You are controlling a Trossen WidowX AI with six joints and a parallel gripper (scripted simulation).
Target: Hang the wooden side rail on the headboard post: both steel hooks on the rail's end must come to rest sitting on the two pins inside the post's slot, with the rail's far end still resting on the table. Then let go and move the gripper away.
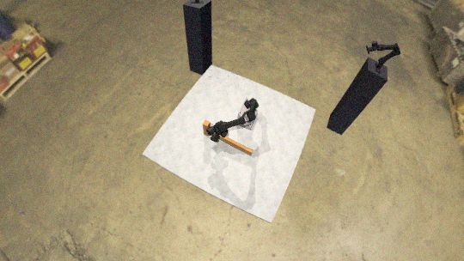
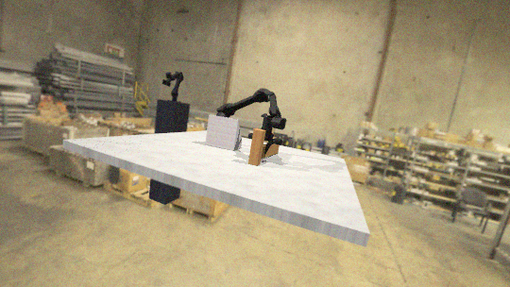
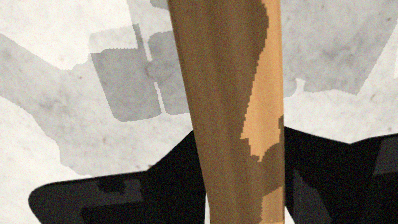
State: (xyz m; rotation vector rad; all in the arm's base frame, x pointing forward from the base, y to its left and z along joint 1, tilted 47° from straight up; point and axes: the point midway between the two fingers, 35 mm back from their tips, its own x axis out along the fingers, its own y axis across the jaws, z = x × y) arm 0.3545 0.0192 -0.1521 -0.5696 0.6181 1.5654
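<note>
My gripper tip is now 120 mm to the left of the wooden headboard post and 40 mm below it.
</note>
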